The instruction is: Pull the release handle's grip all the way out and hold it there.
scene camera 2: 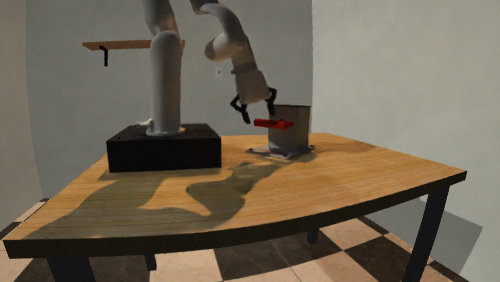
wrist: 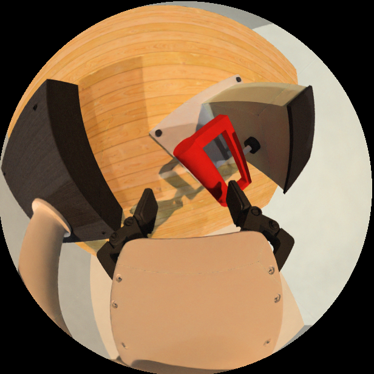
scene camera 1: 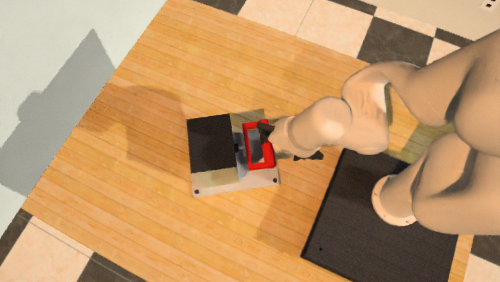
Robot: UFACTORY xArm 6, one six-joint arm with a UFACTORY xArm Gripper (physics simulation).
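Observation:
The release handle [scene camera 1: 269, 157] [scene camera 2: 272, 123] [wrist: 200, 165] is a red rectangular loop with a thick grip bar on its outer side. A short pale rod [wrist: 248, 149] joins it to the front of a grey housing [scene camera 1: 210, 145] [scene camera 2: 295, 127] [wrist: 265, 125] with a black top. My gripper [scene camera 1: 280, 144] [scene camera 2: 259, 118] [wrist: 190, 193] is wide open with nothing between the fingers. It is tilted above the grip. In the wrist view one finger overlaps the grip's near end and the other is off to its outer side; contact cannot be told.
The housing stands on a pale base plate [scene camera 1: 235, 188] [wrist: 175, 120] with dark bolts, on the wooden table [scene camera 1: 150, 210] [scene camera 2: 350, 170] [wrist: 115, 105]. The arm's black base block [scene camera 1: 345, 220] [scene camera 2: 165, 154] [wrist: 45, 145] is on the outer side of the handle. A wall shelf [scene camera 2: 125, 45] is behind the arm.

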